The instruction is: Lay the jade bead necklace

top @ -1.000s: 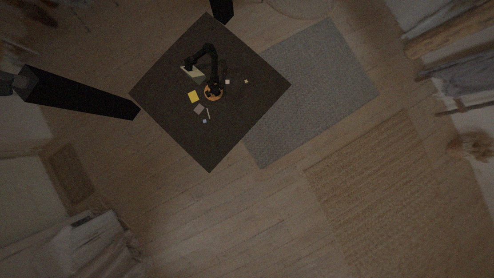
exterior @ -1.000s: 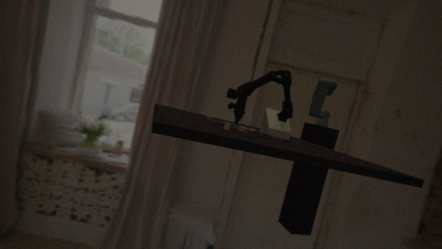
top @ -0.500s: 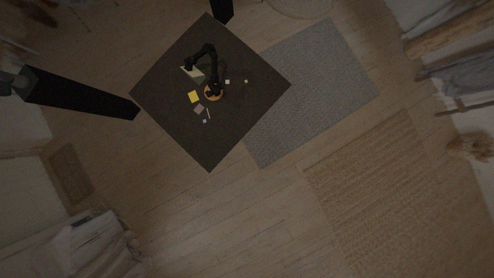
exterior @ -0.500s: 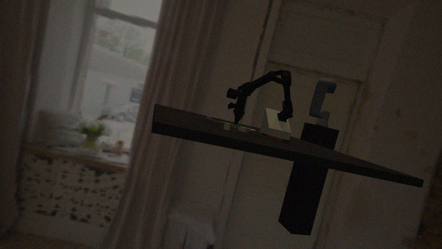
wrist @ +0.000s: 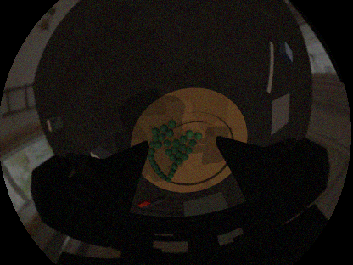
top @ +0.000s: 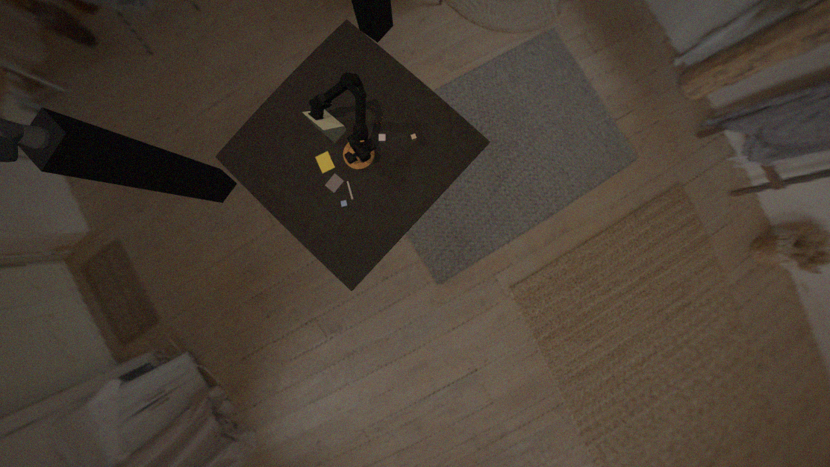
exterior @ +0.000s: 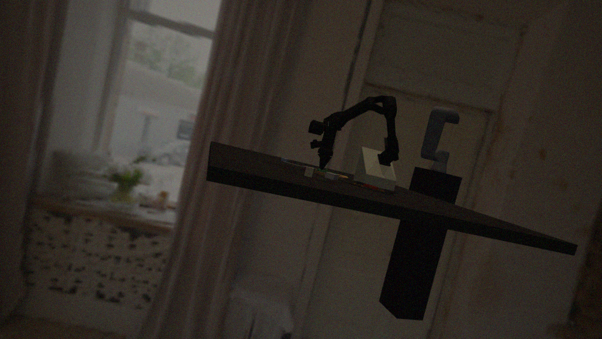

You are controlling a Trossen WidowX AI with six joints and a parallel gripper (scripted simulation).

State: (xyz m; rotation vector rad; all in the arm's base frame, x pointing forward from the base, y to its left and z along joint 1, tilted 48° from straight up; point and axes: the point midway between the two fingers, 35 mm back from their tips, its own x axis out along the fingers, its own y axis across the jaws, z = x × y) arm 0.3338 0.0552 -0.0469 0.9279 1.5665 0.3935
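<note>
Right now my gripper tip is 4 cm past the round bead board and 1 cm above it. From my gripper tip the other things lie so: white stick 22 cm to the right, 6 cm ahead, 2 cm below; then grey-white block 17 cm to the left, 1 cm below, 1 cm ahead; then red item 18 cm to the left, 17 cm behind, 2 cm below.
</note>
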